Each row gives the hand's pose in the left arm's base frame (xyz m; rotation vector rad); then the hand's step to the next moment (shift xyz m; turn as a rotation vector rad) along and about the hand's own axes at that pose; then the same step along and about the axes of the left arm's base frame.
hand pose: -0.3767 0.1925 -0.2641 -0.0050 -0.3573 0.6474
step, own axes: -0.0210 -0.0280 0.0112 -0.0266 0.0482 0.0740
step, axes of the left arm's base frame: -0.0027 -0.0360 0.0069 -0.0723 0.0150 0.0553
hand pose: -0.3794 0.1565 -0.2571 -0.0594 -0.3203 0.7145
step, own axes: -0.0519 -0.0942 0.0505 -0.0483 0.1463 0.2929
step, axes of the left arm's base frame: 0.0074 -0.1079 0.0493 -0.2174 0.0629 0.2415
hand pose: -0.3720 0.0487 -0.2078 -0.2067 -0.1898 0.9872
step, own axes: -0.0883 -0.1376 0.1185 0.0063 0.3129 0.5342
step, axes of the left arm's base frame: 0.0335 -0.1375 0.1440 -0.3828 0.2188 0.4346
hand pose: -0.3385 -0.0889 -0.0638 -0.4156 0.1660 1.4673
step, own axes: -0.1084 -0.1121 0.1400 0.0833 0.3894 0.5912
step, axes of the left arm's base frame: 0.0789 -0.0541 0.1865 -0.4579 0.3150 0.4463
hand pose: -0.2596 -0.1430 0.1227 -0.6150 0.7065 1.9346
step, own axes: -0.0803 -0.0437 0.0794 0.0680 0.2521 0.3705
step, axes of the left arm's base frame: 0.0633 0.0231 0.1006 -0.3009 0.2039 0.2708
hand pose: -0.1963 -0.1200 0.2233 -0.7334 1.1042 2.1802
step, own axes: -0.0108 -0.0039 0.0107 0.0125 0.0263 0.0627
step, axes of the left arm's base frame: 0.0078 0.0082 0.0109 -0.0401 0.0427 0.0367
